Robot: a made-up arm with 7 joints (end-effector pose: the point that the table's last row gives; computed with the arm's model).
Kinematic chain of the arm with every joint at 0, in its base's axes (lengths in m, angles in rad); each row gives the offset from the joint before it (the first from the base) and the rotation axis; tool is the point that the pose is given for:
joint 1: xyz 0 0 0.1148 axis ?
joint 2: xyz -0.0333 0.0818 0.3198 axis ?
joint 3: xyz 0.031 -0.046 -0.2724 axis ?
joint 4: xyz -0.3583 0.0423 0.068 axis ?
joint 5: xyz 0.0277 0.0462 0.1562 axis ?
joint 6: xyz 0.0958 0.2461 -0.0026 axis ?
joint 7: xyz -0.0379 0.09 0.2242 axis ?
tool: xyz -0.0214 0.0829 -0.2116
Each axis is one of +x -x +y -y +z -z.
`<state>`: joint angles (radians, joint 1 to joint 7).
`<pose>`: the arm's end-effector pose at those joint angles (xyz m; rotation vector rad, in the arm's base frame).
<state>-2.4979 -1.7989 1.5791 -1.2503 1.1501 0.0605 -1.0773</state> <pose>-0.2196 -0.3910 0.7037 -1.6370 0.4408 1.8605</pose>
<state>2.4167 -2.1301 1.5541 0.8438 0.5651 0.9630 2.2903</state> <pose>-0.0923 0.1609 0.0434 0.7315 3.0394 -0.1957</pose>
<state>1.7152 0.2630 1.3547 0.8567 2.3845 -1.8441 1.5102</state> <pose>-0.1829 -0.0220 0.3373 -1.9173 0.4650 1.0512</pose>
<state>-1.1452 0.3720 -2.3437 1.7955 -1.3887 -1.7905 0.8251</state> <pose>0.2202 -0.0349 0.0784 -0.7461 0.7006 -0.1287</pose>
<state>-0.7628 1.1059 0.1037 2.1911 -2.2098 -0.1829 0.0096</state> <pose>-0.2388 0.1453 0.3601 2.1561 0.4382 1.1655</pose>
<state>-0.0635 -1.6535 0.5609 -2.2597 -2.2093 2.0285 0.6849</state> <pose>0.0688 -0.5773 0.1111 1.5739 -1.3588 1.5010</pose>
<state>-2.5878 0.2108 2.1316 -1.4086 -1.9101 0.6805 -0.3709</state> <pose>0.1666 -0.5882 0.6661 0.7203 0.6306 2.8887</pose>
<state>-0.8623 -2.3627 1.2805 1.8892 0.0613 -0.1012 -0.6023</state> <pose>0.2852 0.2055 0.1189 0.1149 0.9002 -0.5124</pose>
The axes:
joint 1: +x
joint 2: -z
joint 3: -y
joint 4: -z
joint 5: +y
joint 6: -x
joint 7: +z

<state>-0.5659 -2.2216 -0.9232 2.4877 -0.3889 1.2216 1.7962</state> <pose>0.1508 0.4109 0.2100 -2.2759 1.0126 0.1714</pose>
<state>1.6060 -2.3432 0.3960 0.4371 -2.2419 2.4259 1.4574</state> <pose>-0.0053 -0.1982 -0.0906 1.1636 -0.8325 -0.1433</pose>
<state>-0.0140 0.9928 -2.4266 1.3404 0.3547 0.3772 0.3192</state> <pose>0.0770 0.0537 -0.0229 -0.1908 -3.0490 0.5477</pose>
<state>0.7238 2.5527 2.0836 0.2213 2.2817 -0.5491 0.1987</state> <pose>0.1931 -0.0614 -0.1813 0.8078 -0.0186 -2.4013</pose>
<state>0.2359 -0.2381 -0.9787 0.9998 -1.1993 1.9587 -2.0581</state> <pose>0.2322 0.1025 0.4164 1.6119 2.4536 1.0127</pose>
